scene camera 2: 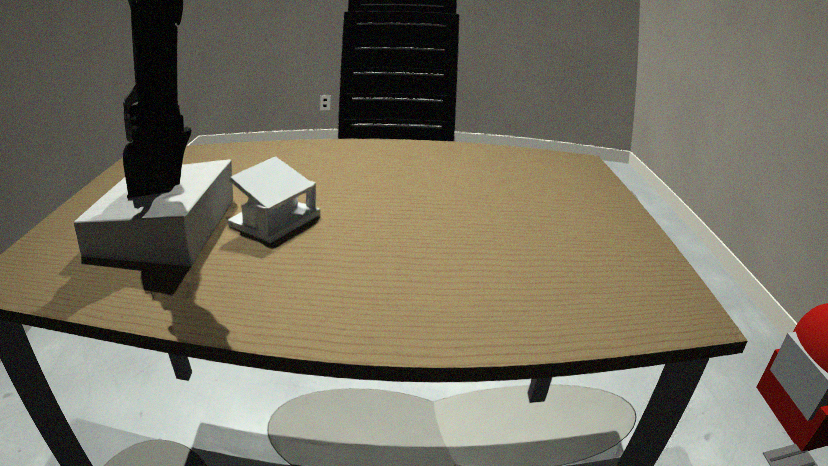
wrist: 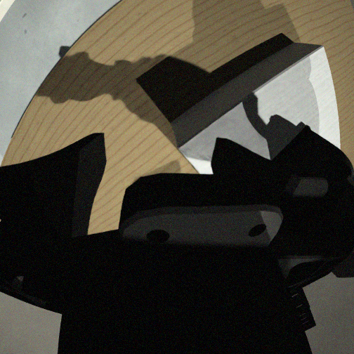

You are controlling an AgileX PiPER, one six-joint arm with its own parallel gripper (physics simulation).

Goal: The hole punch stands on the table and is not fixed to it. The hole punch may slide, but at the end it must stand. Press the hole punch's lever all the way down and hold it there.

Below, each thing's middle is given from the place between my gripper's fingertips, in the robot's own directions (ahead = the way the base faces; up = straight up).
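My hand is 9 cm above the lever [scene camera 2: 272, 183], 14 cm short of it and 18 cm to the right of it.
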